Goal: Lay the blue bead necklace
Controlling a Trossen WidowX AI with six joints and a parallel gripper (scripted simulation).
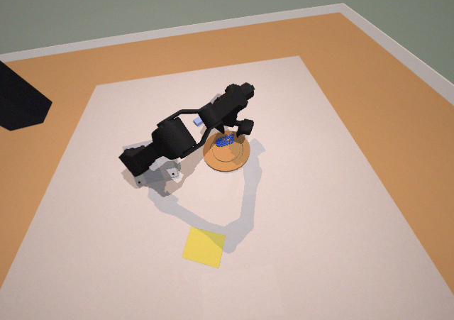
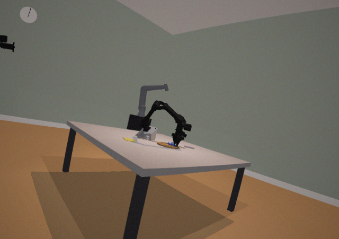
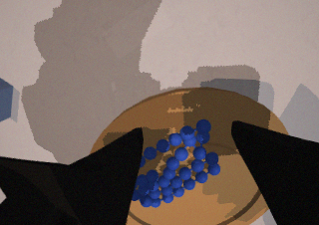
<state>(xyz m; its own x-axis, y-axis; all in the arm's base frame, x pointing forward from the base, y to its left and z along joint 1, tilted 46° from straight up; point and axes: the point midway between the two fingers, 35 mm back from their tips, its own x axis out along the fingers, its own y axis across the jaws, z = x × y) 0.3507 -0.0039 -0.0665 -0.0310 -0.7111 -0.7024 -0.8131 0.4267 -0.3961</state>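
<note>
The round bead board lies 40 mm behind my gripper tip, 60 mm to the right of it and 10 mm below it. The rest, counted from my gripper tip: yellow square patch 200 mm behind, 390 mm to the right, 10 mm below; flat grey tile 240 mm to the left, 10 mm below; light blue cube 130 mm behind, 130 mm to the left, 10 mm below.
</note>
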